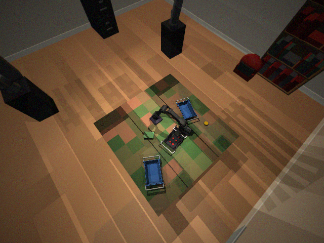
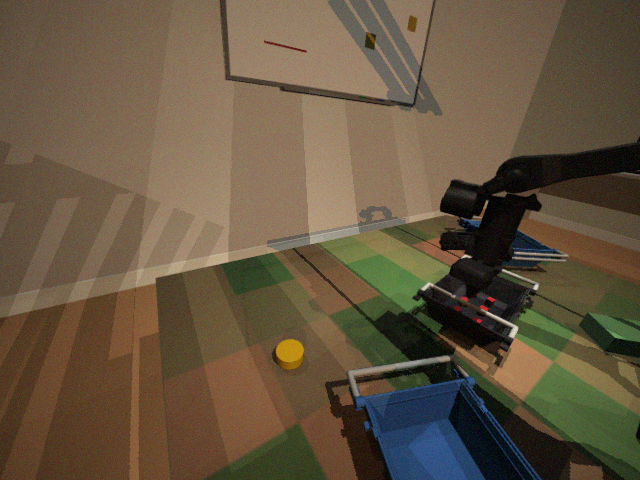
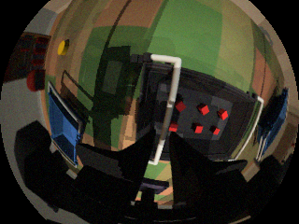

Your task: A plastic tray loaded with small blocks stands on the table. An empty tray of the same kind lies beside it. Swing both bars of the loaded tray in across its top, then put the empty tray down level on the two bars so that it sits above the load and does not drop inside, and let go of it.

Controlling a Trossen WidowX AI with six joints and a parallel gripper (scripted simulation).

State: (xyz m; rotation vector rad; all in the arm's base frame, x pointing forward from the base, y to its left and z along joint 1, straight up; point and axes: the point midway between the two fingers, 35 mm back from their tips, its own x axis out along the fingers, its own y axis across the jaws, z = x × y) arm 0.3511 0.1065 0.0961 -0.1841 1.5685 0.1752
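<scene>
Now: the blue tray 20 cm behind my gripper tip, 28 cm to the left of it and 4 cm below it. The rest, counted from my gripper tip: yellow disc (9 cm ahead, 37 cm to the left, 8 cm below); then green block (20 cm behind, 31 cm to the right, 7 cm below).
</scene>
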